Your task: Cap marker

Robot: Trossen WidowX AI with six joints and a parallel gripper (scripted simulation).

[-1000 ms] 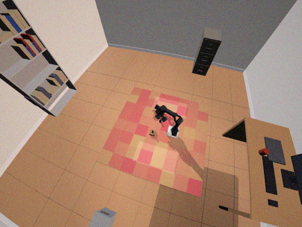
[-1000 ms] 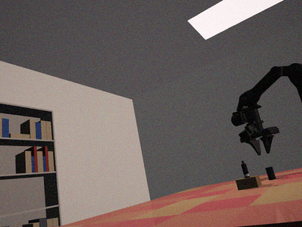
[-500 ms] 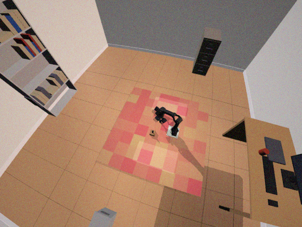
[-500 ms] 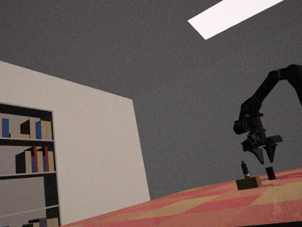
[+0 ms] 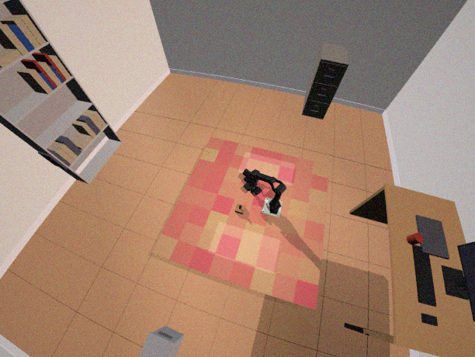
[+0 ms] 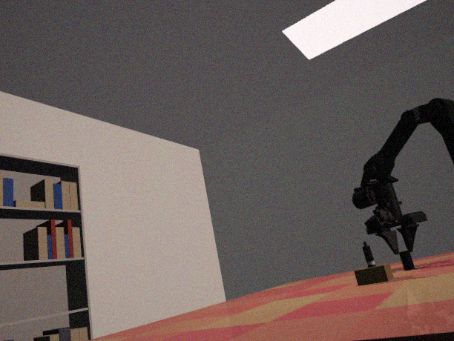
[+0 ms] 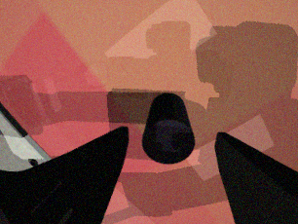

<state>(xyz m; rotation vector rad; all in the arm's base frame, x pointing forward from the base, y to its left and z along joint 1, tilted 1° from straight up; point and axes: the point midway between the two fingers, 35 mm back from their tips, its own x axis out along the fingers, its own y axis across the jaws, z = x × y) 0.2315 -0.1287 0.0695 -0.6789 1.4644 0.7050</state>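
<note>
Right now my gripper tip is 2 cm above the marker cap. The rest, counted from my gripper tip: tan holder block 20 cm to the left, 5 cm ahead, 3 cm below.
</note>
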